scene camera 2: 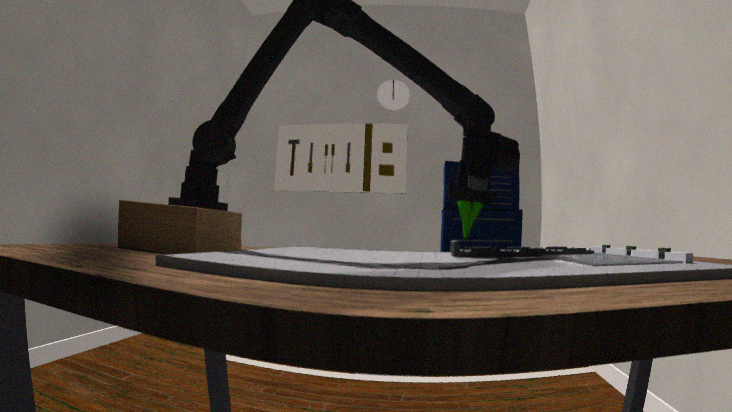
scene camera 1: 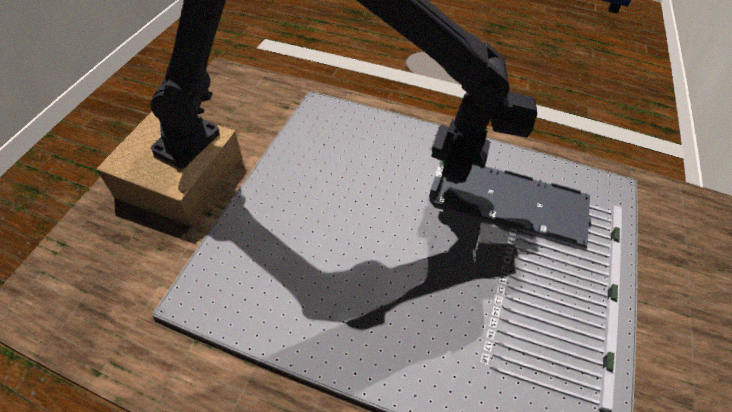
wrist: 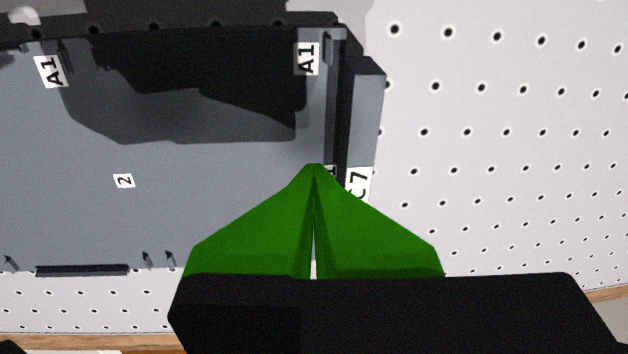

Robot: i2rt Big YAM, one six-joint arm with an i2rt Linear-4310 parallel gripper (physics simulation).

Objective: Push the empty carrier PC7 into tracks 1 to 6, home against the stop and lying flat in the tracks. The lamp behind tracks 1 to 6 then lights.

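Frame: origin at the arm's base, x back, y right, z up, level; centimetres.
Seen in the pictures: gripper, fingertip midpoint: (scene camera 2: 465, 238) (wrist: 313, 176); arm's base, origin of the base link: (scene camera 2: 198, 208) (scene camera 1: 186, 142).
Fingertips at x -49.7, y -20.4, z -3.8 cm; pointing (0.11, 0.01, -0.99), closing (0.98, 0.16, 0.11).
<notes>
Offsets run from my fingertips to a thing's top centre. "*": to the spot under its first point. Level surfaces: height alone.
Carrier PC7 @[dx -13.3, dy -3.4, dz -0.5 cm] (scene camera 1: 522, 197) (wrist: 200, 210) is a dark grey plate with no boards on it. In scene camera 1 its right part lies over the upper tracks, and a gap with bare rails (scene camera 1: 600, 210) separates its right end from the white stop (scene camera 1: 613, 271) (scene camera 2: 681, 257). The lamp @[dx -34.7, dy -4.1, dz -1.3 cm] (scene camera 1: 615, 234) behind these tracks looks dark green, unlit. My gripper (scene camera 2: 465, 235) (wrist: 313, 176) is shut and empty, its green tips pointing down low over the carrier's raised left end, beside the end wall (wrist: 367, 110). Whether they touch is unclear. The arm hides the tips in scene camera 1.
Lower tracks @[* dx -28.1, dy +17.8, dz -3.5 cm] (scene camera 1: 555, 316) run beside the carrier, with two more lamps (scene camera 1: 613, 292) (scene camera 1: 609, 361) along the stop. The perforated board @[dz -3.5 cm] (scene camera 1: 332, 204) lies on the wooden table @[dz -4.7 cm] (scene camera 1: 76, 266). The arm stands on a wooden block (scene camera 1: 128, 161) (scene camera 2: 158, 227) at the left.
</notes>
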